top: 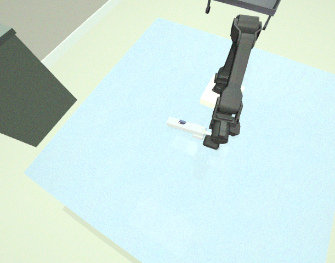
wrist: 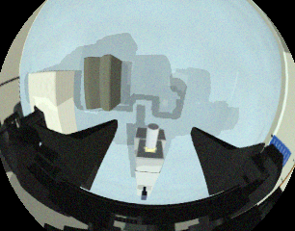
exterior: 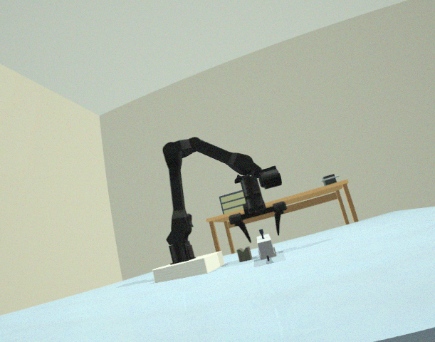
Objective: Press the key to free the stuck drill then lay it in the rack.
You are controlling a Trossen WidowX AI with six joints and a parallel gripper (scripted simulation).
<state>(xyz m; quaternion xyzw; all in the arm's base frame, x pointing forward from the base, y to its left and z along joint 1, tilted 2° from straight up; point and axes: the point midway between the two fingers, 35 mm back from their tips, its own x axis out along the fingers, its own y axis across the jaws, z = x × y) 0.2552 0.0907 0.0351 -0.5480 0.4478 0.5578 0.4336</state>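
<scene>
My gripper tip is 1 cm short of the pale drill, 6 cm to the left of it and 1 cm above it. Also, from my gripper tip: small grey-brown rack (9 cm behind, 3 cm to the left, 3 cm below); then small dark key (3 cm ahead, 14 cm to the right).
</scene>
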